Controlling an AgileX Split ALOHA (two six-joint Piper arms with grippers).
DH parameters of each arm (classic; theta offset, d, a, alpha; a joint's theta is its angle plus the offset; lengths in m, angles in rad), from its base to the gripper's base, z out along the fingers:
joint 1: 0 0.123 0 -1.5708
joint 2: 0.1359 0 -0.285 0
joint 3: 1.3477 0 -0.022 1.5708
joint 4: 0 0.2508 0 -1.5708
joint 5: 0 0 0.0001 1.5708
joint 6: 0 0.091 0 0
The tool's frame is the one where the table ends.
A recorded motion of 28 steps. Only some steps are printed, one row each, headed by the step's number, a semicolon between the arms.
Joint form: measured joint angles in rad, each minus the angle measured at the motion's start. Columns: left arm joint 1, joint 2, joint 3, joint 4, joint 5, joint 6; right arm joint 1, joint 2, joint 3, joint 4, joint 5, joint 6.
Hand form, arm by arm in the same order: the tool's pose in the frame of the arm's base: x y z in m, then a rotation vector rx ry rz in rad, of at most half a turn. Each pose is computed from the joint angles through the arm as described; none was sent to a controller.
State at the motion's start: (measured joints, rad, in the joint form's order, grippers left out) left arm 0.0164 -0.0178 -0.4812 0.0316 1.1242 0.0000; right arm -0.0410 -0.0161 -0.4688 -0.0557 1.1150 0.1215
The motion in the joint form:
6: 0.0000 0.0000 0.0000 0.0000 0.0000 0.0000; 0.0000 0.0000 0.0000 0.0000 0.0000 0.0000
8: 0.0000 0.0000 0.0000 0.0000 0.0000 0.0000; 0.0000 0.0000 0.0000 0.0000 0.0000 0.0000
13: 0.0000 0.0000 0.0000 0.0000 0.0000 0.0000; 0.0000 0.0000 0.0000 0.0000 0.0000 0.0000
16: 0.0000 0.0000 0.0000 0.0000 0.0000 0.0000; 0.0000 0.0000 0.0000 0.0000 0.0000 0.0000
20: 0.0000 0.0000 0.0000 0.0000 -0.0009 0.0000; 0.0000 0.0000 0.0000 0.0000 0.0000 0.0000
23: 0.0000 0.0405 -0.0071 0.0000 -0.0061 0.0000; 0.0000 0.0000 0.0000 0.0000 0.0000 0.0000
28: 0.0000 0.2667 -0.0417 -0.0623 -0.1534 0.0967; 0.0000 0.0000 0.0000 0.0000 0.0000 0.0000
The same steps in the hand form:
6: -0.0082 0.0025 0.2670 -0.0200 2.1086 0.0480; -0.0064 -0.0043 0.2643 0.1754 2.1051 -0.0194
8: -0.0082 0.0025 0.2670 -0.0200 2.1086 0.0480; -0.0064 -0.0043 0.2643 0.1754 2.1051 -0.0194
13: -0.0082 0.0025 0.2670 -0.0200 2.1086 0.0480; -0.0064 -0.0043 0.2643 0.1754 2.1051 -0.0194
16: -0.0082 0.0025 0.2670 -0.0200 2.1086 0.0480; -0.0064 -0.0043 0.2643 0.1754 2.1051 -0.0194
20: -0.0082 0.0025 0.2670 -0.0199 2.1077 0.0480; -0.0064 -0.0043 0.2643 0.1754 2.1051 -0.0194
23: -0.0028 0.0025 0.2696 -0.0194 2.1359 0.0481; -0.0064 -0.0043 0.2643 0.1754 2.1051 -0.0194
28: 0.0373 -0.0017 0.2870 0.0830 2.1785 0.0268; -0.0064 -0.0043 0.2643 0.1754 2.1051 -0.0194

